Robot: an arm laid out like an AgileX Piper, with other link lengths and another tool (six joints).
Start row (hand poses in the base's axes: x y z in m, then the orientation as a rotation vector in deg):
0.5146 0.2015 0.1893 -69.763 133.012 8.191
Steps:
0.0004 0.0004 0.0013 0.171 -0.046 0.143
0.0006 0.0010 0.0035 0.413 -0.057 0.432
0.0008 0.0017 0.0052 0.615 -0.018 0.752
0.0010 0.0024 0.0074 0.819 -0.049 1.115
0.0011 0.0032 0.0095 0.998 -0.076 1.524
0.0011 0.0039 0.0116 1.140 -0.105 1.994
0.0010 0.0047 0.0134 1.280 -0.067 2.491
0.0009 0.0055 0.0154 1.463 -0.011 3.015
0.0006 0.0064 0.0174 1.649 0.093 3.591
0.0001 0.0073 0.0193 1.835 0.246 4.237
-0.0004 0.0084 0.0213 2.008 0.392 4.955
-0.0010 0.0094 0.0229 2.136 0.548 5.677
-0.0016 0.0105 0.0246 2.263 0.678 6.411
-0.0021 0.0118 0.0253 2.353 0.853 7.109
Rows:
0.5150 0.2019 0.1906 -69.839 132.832 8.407
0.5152 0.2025 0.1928 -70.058 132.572 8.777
0.5154 0.2032 0.1945 -70.342 132.350 9.144
0.5156 0.2039 0.1967 -70.661 132.041 9.483
0.5157 0.2047 0.1988 -71.046 131.716 9.811
0.5157 0.2054 0.2009 -71.518 131.364 10.117
0.5156 0.2062 0.2027 -72.036 131.052 10.474
0.5155 0.2070 0.2047 -72.565 130.721 10.899
0.5152 0.2079 0.2067 -73.162 130.396 11.378
0.5147 0.2088 0.2086 -73.848 130.066 11.912
0.5142 0.2099 0.2106 -74.621 129.685 12.452
0.5136 0.2109 0.2122 -75.421 129.320 12.949
0.5130 0.2120 0.2139 -76.228 128.922 13.432
0.5125 0.2133 0.2146 -77.021 128.591 13.890

